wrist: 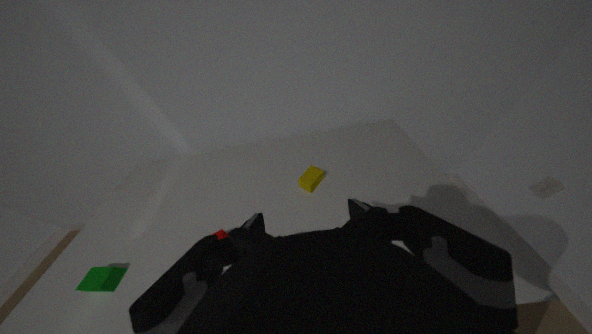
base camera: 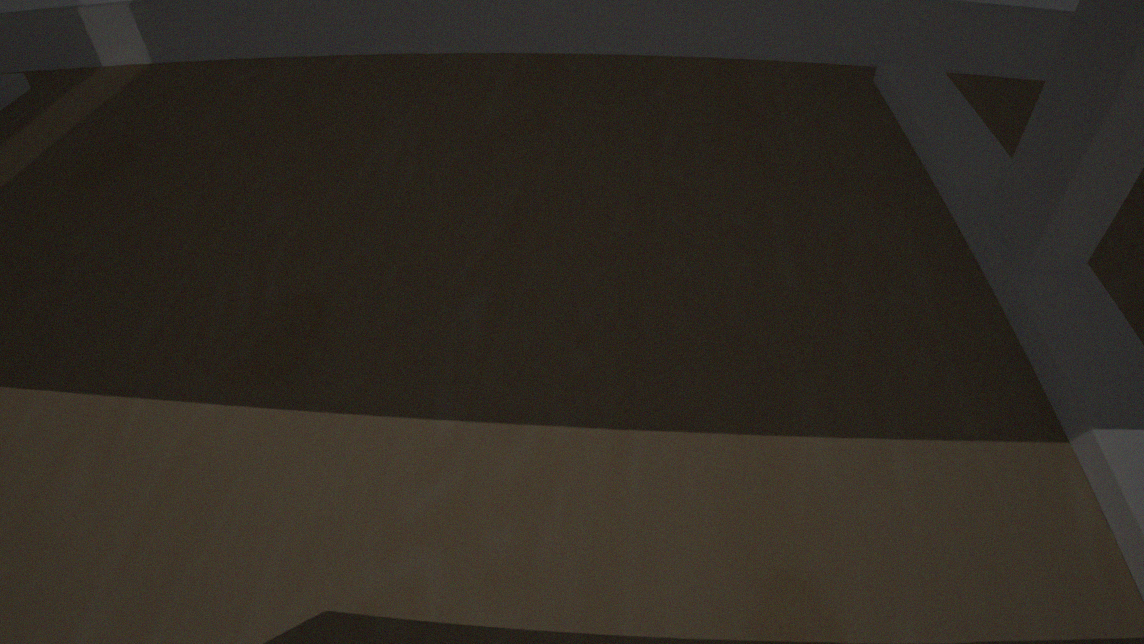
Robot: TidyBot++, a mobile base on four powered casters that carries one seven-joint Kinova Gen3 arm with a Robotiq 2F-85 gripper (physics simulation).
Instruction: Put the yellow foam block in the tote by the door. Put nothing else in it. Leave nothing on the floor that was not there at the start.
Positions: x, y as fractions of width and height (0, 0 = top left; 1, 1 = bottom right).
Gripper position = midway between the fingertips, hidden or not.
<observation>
The gripper shows in the wrist view (0.52, 0.65); in the base camera view it is out of frame. A green block shows in the wrist view (0.17, 0.84); in the base camera view it is out of frame.
</observation>
